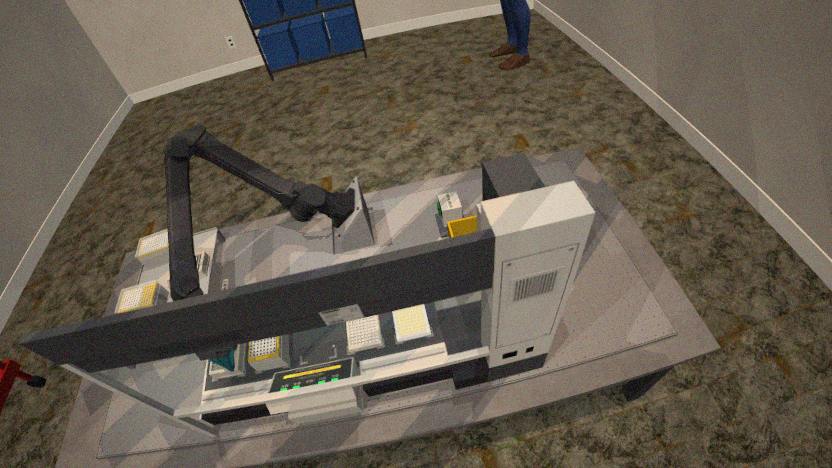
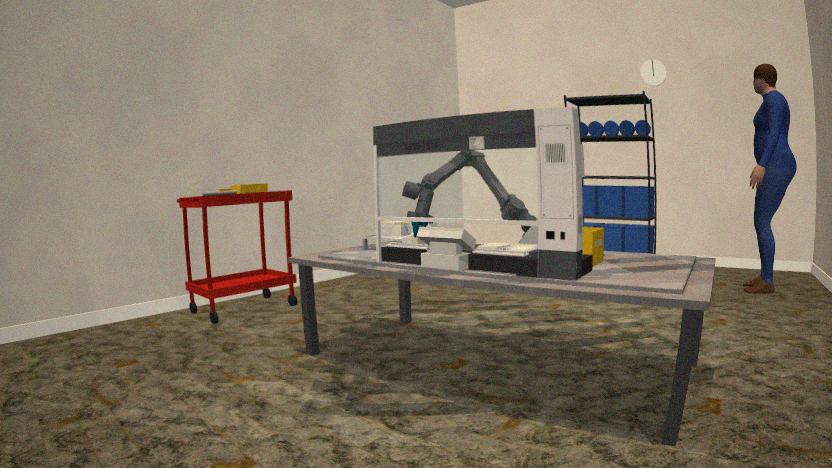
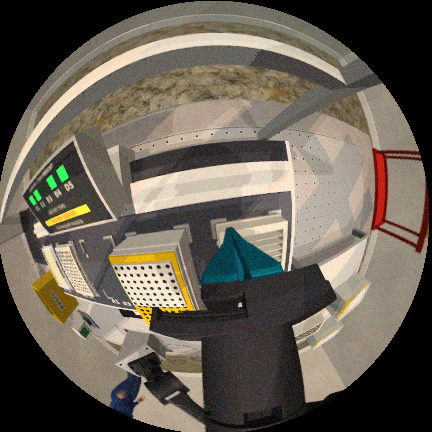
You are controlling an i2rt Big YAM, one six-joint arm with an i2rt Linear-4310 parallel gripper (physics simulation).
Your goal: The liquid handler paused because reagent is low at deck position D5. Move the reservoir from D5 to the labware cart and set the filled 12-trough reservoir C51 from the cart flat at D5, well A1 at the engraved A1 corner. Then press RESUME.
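Frame: origin at the arm's base, x ahead, y left, z up, level; metres.
Seen in the pictures: gripper, fingertip midpoint: [image 1: 233, 369] [image 2: 415, 237] [image 3: 229, 231]; arm's base at its link origin: [image 1: 345, 208] [image 2: 534, 228] [image 3: 143, 362].
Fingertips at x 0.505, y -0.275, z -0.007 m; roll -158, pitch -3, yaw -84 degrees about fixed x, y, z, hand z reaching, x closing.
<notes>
Offsets run from my fingertips to a thing's top centre.
The ribbed white reservoir {0.059 m back, 0.038 m right, 0.003 m down} [image 3: 268, 238] sits in its slot at the right end of the liquid handler's deck. My gripper [image 3: 229, 231] [image 1: 226, 356] [image 2: 417, 224] has teal fingers pressed together with nothing between them. It hangs over the reservoir's near left part and hides some of it. The control panel [image 3: 66, 193] [image 1: 312, 375] shows green lights and a yellow bar. The red labware cart [image 2: 232, 199] [image 3: 381, 193] stands left of the table with a yellow item [image 2: 250, 188] and a flat grey item on its top shelf.
A yellow-rimmed tip box [image 3: 151, 278] [image 1: 265, 349] stands right beside the reservoir. More plates [image 1: 363, 332] lie along the deck. The dark gantry beam [image 1: 261, 302] spans overhead. A yellow bin {0.286 m back, 0.651 m left, 0.042 m up} [image 1: 462, 226] and a person [image 2: 771, 175] are at the far side.
</notes>
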